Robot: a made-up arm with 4 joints. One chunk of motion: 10 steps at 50 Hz.
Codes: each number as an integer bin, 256 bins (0 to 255) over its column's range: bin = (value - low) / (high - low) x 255, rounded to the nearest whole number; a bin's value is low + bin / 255 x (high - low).
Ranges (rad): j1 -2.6..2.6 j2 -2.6..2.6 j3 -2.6..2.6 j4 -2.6..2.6
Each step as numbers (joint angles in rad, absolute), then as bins.
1 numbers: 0.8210 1.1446 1.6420 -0.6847
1 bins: 168 184 208 94
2 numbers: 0.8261 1.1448 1.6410 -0.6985
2 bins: 168 184 208 93
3 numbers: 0.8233 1.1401 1.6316 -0.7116
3 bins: 168 183 208 93
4 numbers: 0.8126 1.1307 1.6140 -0.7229
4 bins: 167 183 207 92
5 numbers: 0.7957 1.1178 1.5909 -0.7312
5 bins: 167 182 206 92
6 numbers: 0.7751 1.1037 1.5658 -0.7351
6 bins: 166 182 204 91
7 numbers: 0.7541 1.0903 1.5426 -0.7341
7 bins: 164 181 203 92
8 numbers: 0.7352 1.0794 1.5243 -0.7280
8 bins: 164 180 202 92
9 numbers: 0.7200 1.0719 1.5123 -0.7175
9 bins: 163 180 202 92
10 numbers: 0.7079 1.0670 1.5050 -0.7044
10 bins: 162 180 201 93
